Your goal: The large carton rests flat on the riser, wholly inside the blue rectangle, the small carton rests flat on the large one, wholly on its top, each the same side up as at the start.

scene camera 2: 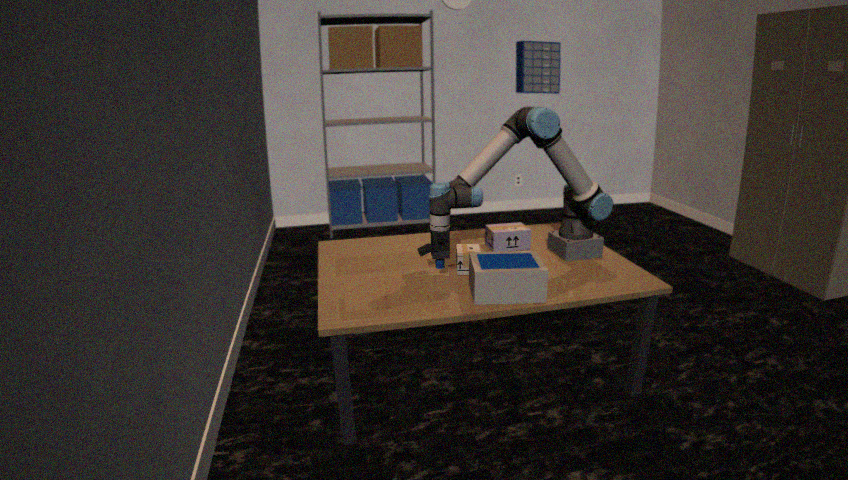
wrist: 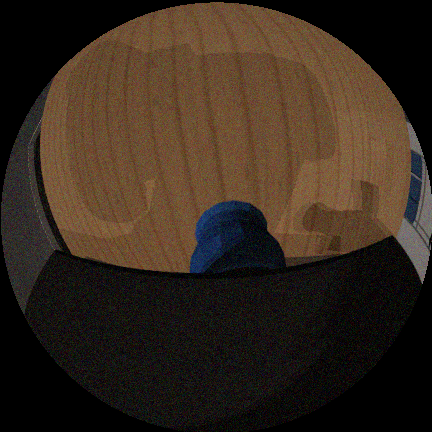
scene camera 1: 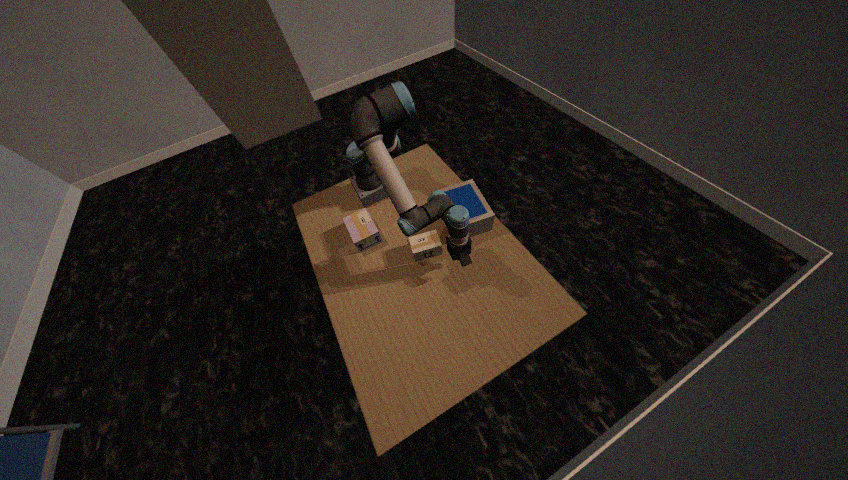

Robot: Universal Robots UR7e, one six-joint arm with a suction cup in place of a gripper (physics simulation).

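Note:
The large carton [scene camera 1: 361, 228] [scene camera 2: 507, 237], lilac with orange tape, sits on the table near the arm's base, its printed arrows pointing up. The small carton [scene camera 1: 424, 245] [scene camera 2: 461, 260], white with orange tape, stands on the table between the large carton and the riser [scene camera 1: 480, 226] [scene camera 2: 508, 289]; in scene camera 2 the riser hides part of it. The blue rectangle [scene camera 1: 467, 199] [scene camera 2: 508, 261] on the riser's top bears no carton. My suction gripper [scene camera 2: 439, 263] [wrist: 231, 220], a blue cup pointing down, hangs low over the table beside the small carton, with nothing on it.
The wooden table [scene camera 1: 452, 344] [scene camera 2: 368, 297] carries the arm's grey base [scene camera 2: 575, 245] at its far end. A shelf unit [scene camera 2: 325, 148] with boxes and blue bins stands at the wall, beyond the table. A tall cabinet [scene camera 2: 785, 154] stands at the right in scene camera 2.

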